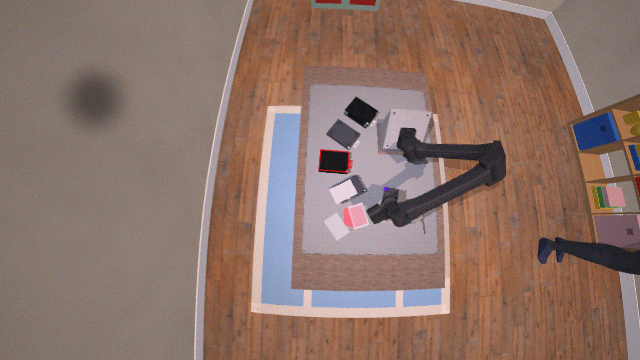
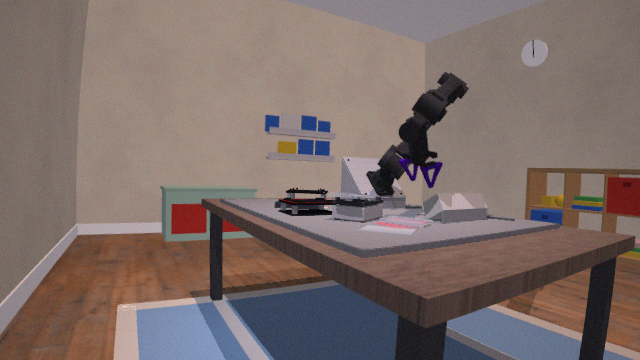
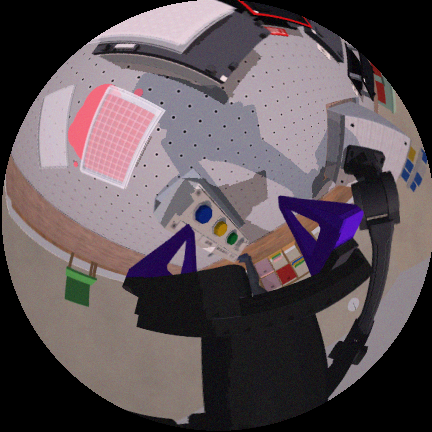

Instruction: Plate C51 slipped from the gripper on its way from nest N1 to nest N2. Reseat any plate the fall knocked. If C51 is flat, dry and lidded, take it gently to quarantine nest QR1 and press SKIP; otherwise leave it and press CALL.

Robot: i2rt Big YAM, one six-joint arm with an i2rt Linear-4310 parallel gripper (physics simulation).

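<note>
A pink-filled plate lies on the mat beside a pink spill. A loose clear lid lies on the spill's far side, off the plate. A white plate lies over the left part of a dark-topped grey nest; whether it is level I cannot tell. The sloped button box carries blue, yellow and green buttons; their labels are unreadable. My gripper is open and empty above the box.
A red-rimmed black station, a dark grey one and a black one stand farther along the mat. A large white sloped panel stands by the arm's base. A person's legs show right of the table.
</note>
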